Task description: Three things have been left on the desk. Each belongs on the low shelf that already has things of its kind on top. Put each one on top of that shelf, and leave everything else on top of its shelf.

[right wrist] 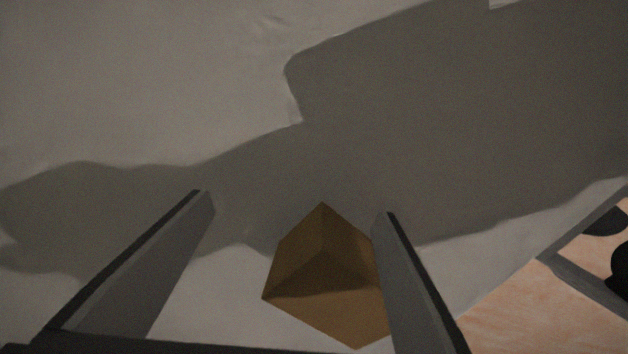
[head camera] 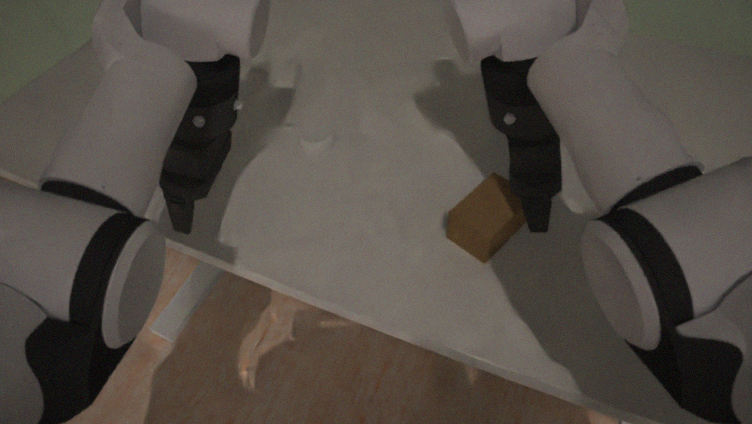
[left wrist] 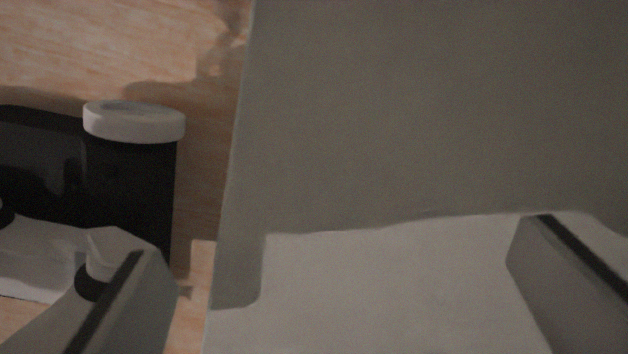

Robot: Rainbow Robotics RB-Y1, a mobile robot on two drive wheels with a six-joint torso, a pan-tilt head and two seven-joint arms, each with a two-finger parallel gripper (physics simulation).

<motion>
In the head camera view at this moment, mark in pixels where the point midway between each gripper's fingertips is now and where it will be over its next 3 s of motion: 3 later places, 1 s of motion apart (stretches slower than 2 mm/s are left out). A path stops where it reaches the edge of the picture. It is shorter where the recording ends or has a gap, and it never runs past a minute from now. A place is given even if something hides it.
The left gripper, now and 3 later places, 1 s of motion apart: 198,198; 162,220; 147,259; 196,225
The right gripper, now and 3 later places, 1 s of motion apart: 538,195; 510,201; 496,220; 500,233
</motion>
